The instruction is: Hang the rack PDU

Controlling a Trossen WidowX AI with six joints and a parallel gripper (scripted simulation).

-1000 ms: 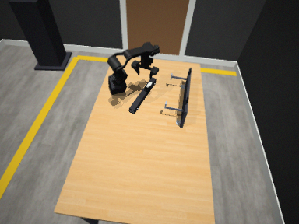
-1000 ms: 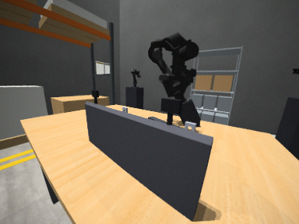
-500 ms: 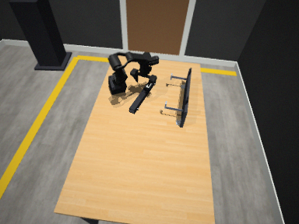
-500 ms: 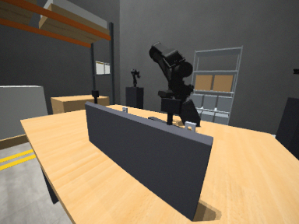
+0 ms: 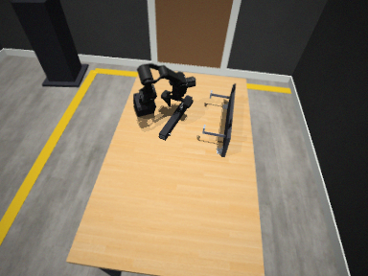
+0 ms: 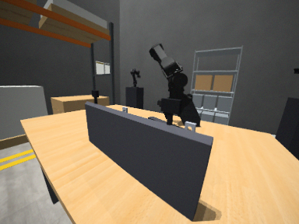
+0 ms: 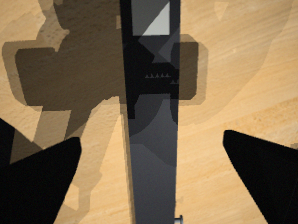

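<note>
Right now the rack PDU is 90 mm below my hand and 10 mm to the right of it. From my hand the other things lie so: dark panel (320 mm ahead, 70 mm to the right, 40 mm below).
</note>
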